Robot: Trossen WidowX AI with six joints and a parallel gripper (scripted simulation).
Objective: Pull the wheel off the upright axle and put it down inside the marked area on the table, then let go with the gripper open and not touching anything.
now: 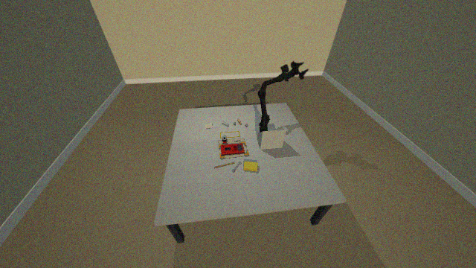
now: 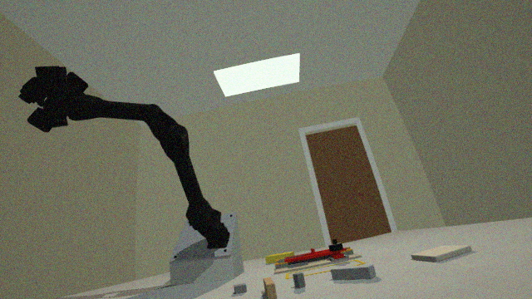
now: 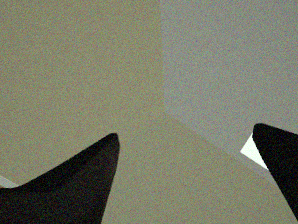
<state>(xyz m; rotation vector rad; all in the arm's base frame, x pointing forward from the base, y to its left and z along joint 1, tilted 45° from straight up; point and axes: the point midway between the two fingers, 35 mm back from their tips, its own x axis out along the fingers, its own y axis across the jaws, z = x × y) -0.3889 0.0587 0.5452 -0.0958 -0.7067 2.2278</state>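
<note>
Right now my gripper tip is 680 mm short of the grey base block, 570 mm above it and 410 mm to the right of it. From my gripper tip the other things lie so: flat tan slab (910 mm ahead, 580 mm below, 70 mm to the left); yellow block (630 mm to the left, 570 mm below, 540 mm ahead); wooden stick (750 mm ahead, 590 mm to the left, 580 mm below).
</note>
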